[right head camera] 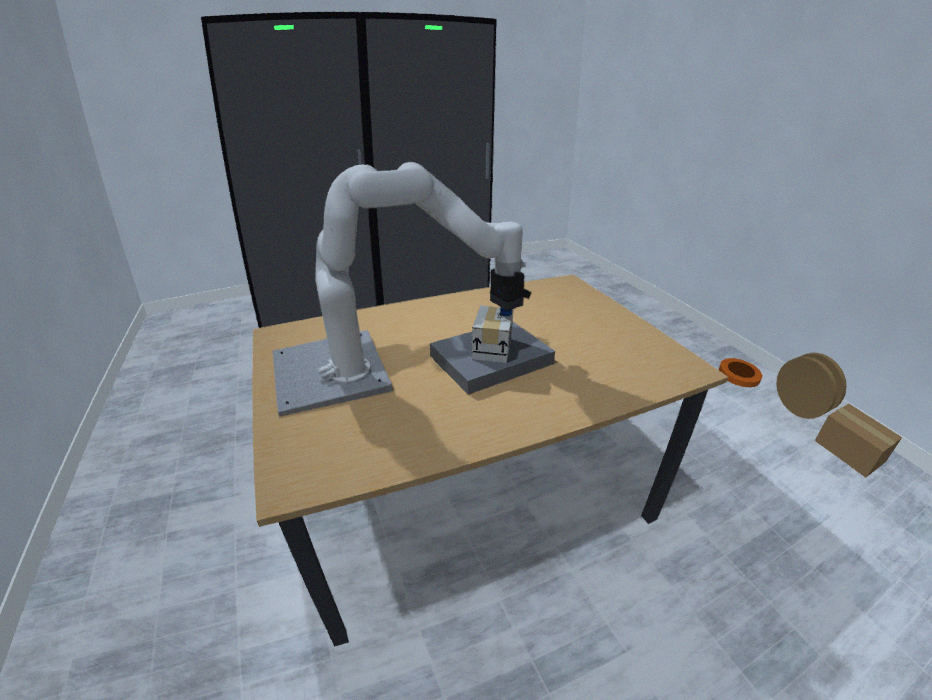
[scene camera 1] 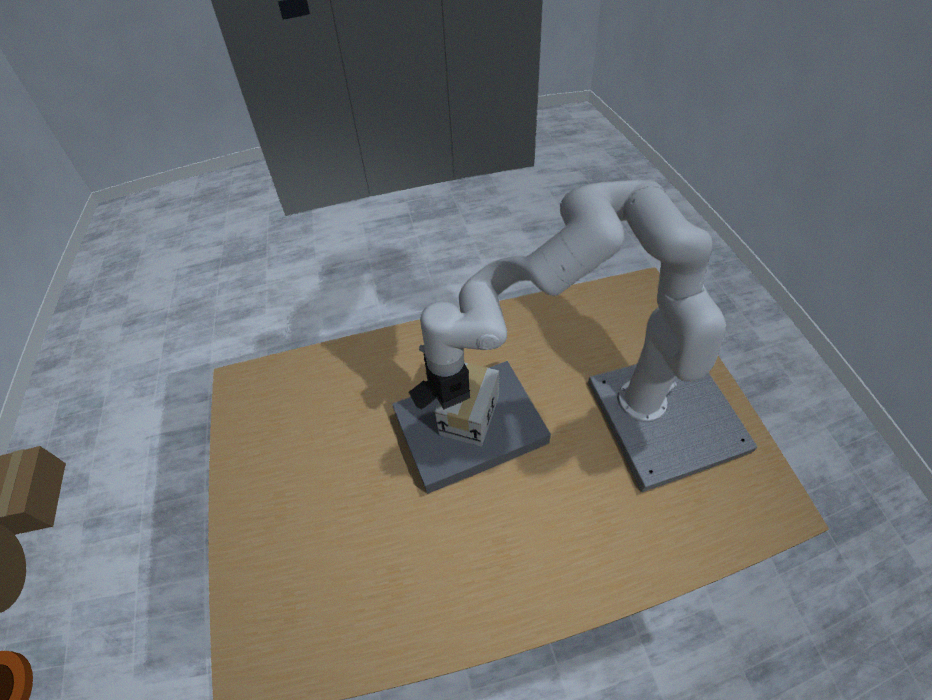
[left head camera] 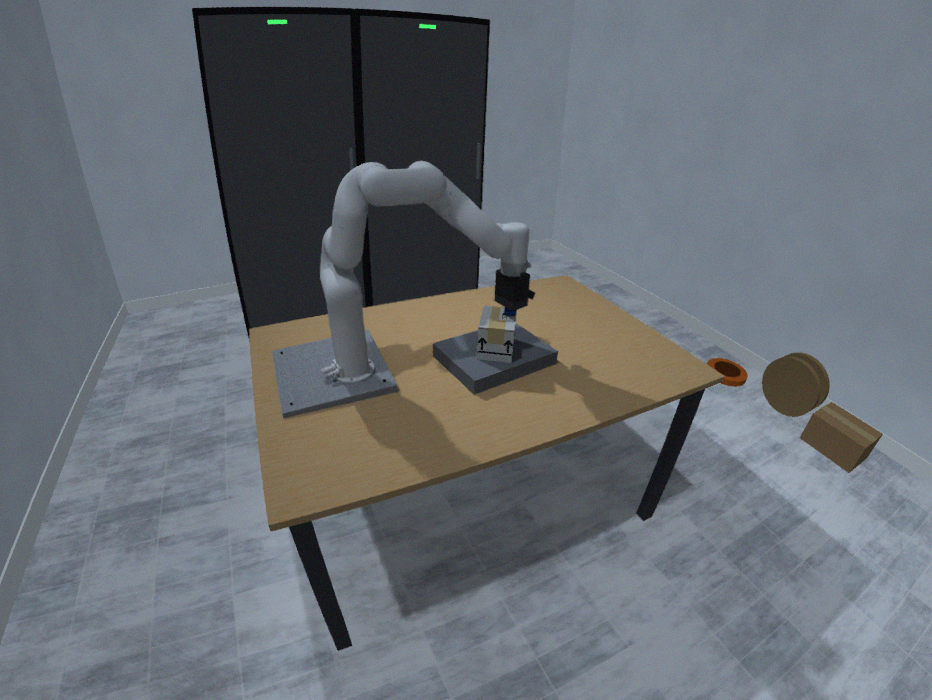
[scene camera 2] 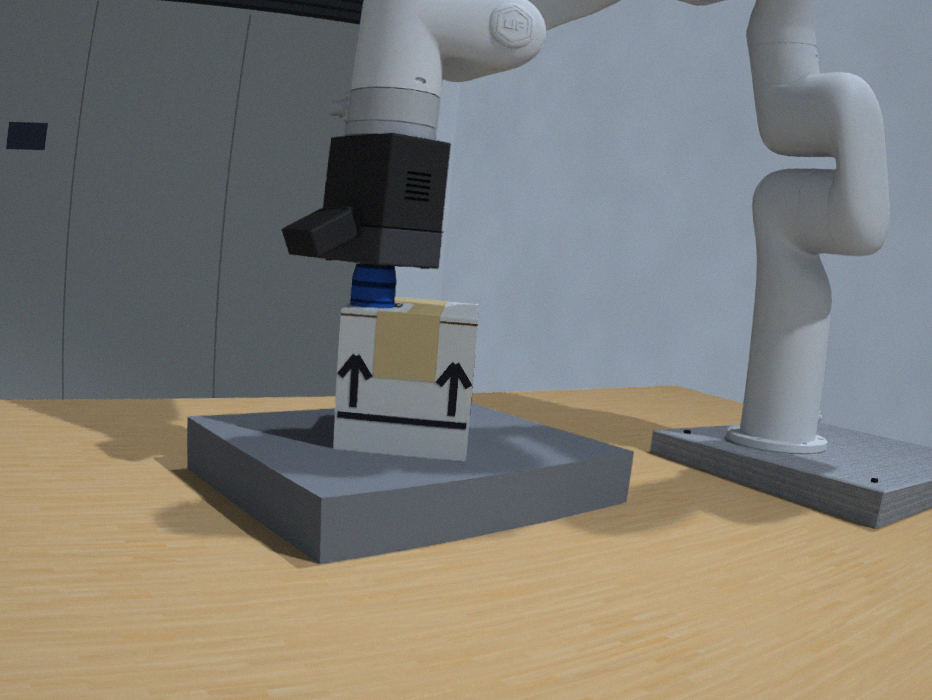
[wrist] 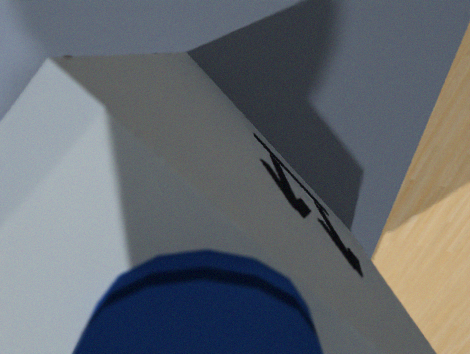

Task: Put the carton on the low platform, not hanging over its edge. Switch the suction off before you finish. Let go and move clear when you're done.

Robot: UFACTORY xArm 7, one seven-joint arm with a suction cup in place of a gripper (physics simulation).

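Places are measured from the arm's base along level axes (x left, y ahead, z down), in metres.
Pixels of known places: hand, tool point: [right head camera: 505, 317] [left head camera: 509, 317] [scene camera 2: 370, 321] [wrist: 209, 276]; arm's base, link origin: [right head camera: 350, 370] [scene camera 1: 642, 400] [left head camera: 353, 370] [scene camera 2: 776, 443].
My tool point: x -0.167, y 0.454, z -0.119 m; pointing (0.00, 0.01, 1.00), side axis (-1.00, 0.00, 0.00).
Note:
For each thing: its middle in the pictures, then the offset to it from my tool point. Level surfaces: height alone.
- white carton, body centre: [wrist: 211, 280] [scene camera 2: 410, 371] [scene camera 1: 468, 403] [right head camera: 493, 333] [left head camera: 497, 333] dx +0.002, dy -0.046, dz +0.042 m
- low grey platform, body centre: [wrist: 204, 185] [scene camera 2: 406, 464] [scene camera 1: 469, 423] [right head camera: 491, 353] [left head camera: 495, 353] dx +0.010, dy -0.040, dz +0.122 m
- wooden table, surface height: dz +0.146 m
The white carton [left head camera: 495, 345] [right head camera: 490, 345] [scene camera 1: 458, 427] [scene camera 2: 405, 403] [wrist: 170, 150], with tan tape and black arrows, stands upright on the low grey platform [left head camera: 468, 369] [right head camera: 464, 370] [scene camera 1: 521, 433] [scene camera 2: 527, 486] [wrist: 400, 75]. Its base looks flat on the surface and within the platform's edges. My blue suction cup [left head camera: 510, 312] [right head camera: 505, 311] [scene camera 2: 372, 302] [wrist: 200, 305] touches the carton's top, off-centre toward one side, and appears attached to it. In scene camera 1 the black tool body hides the cup. The carton's far base edge is partly hidden.
The platform stands on the wooden table [left head camera: 421, 444] [right head camera: 406, 444] [scene camera 1: 361, 572] [scene camera 2: 452, 625]. My arm's base plate [left head camera: 308, 376] [scene camera 1: 693, 444] [scene camera 2: 851, 482] is beside it. An orange ring, a round brown object and a brown box [left head camera: 840, 437] [right head camera: 857, 440] are beyond the table.

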